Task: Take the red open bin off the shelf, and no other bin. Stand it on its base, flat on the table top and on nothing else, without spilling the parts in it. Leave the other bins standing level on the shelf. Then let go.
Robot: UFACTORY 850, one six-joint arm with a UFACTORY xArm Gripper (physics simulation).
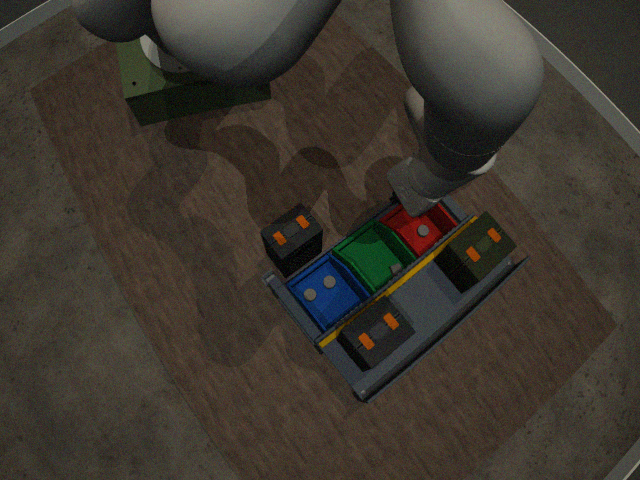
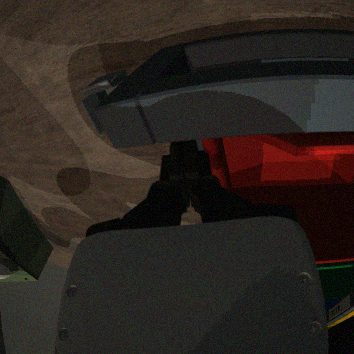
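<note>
The red open bin (image 1: pixel 413 227) (image 2: pixel 300 162) stands on the upper tier of the shelf (image 1: pixel 297 307) (image 2: pixel 225 112), at the end of a row, with a round grey part in it. The green bin (image 1: pixel 373 255) (image 2: pixel 337 282) stands beside it, and the blue bin (image 1: pixel 328 294) beyond that. Small parts show in both. My gripper (image 1: pixel 395 197) (image 2: pixel 185 150) is shut and empty. Its fingertips are low at the red bin's outer edge, beside the shelf's end; whether they touch the bin or the rail I cannot tell. My gripper's body hides part of the bin.
A dark case with orange latches (image 1: pixel 293 235) stands on the table top (image 1: pixel 232 310) beside the shelf. A similar case (image 1: pixel 377 333) and an olive case (image 1: pixel 480 248) stand on the lower tier, past the yellow strip (image 1: pixel 395 284). A green block (image 1: pixel 196 103) is near the arm's base.
</note>
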